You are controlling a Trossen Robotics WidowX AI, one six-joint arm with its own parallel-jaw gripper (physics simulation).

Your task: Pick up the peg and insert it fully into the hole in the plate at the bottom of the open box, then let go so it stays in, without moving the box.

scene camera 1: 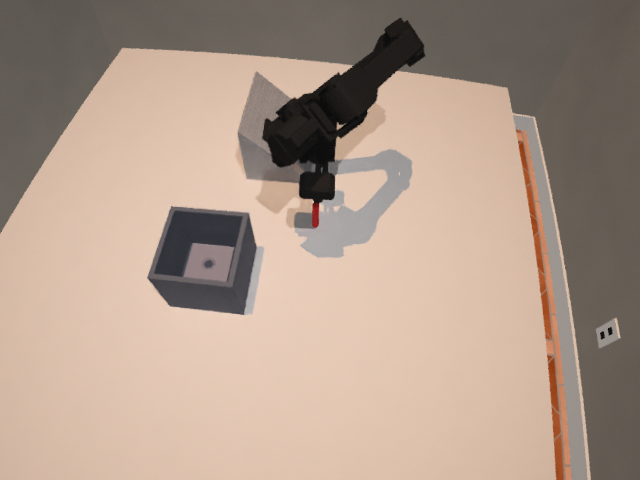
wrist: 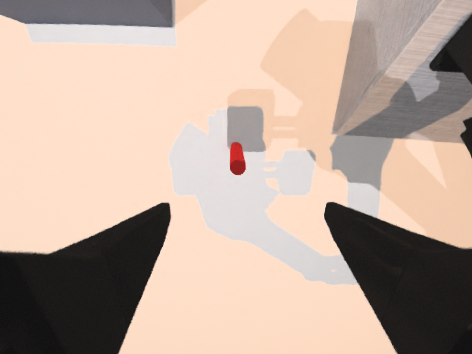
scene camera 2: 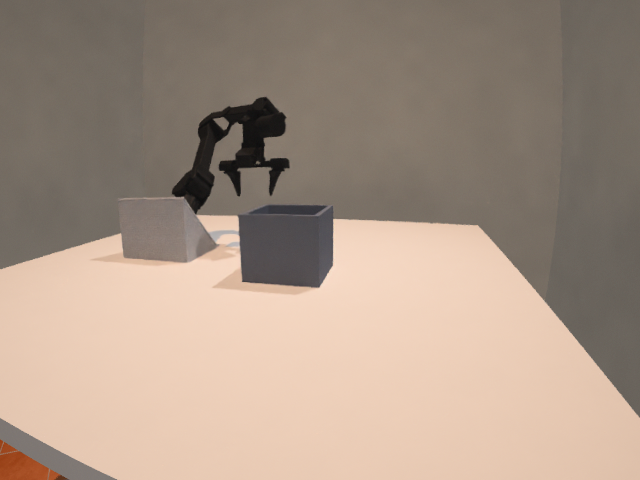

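Seen in the pictures: gripper, fingertip midpoint: [wrist: 248, 209] [scene camera 2: 254, 195]; arm's base at its link origin: [scene camera 2: 179, 218].
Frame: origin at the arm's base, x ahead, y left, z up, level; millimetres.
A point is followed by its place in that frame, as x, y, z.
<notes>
The red peg [scene camera 1: 315, 215] {189, 105, -52} [wrist: 237, 159] {182, 98, -21} stands upright on the table to the right of the box in scene view 1; it does not show in scene view 2. The open dark box [scene camera 1: 204, 295] {405, -96, -16} [scene camera 2: 279, 250] {322, -188, -30} [wrist: 100, 11] {303, -27, -65} holds a pale plate [scene camera 1: 222, 254] {301, -82, -42} with a round hole [scene camera 1: 208, 263] {316, -113, -56} at its bottom. My gripper [scene camera 1: 316, 199] [scene camera 2: 254, 194] {178, 110, 44} [wrist: 248, 209] {178, 110, 44} is open and empty, pointing down above the table. In the wrist view the peg lies ahead of the fingertips, between their lines and a little left of their middle. In scene view 1 the gripper partly overlaps the peg's upper end.
A grey wedge-shaped block [scene camera 1: 261, 116] {-30, -31, 32} [scene camera 2: 152, 228] {-47, -67, -16} [wrist: 369, 47] {59, 2, -61} stands beside the arm, behind the box in scene view 1 and at the upper right in the wrist view. The arm's shadow falls on the table [scene camera 1: 361, 387] {545, 207, -100} [scene camera 2: 361, 361] {488, -455, -100} around the peg.
</notes>
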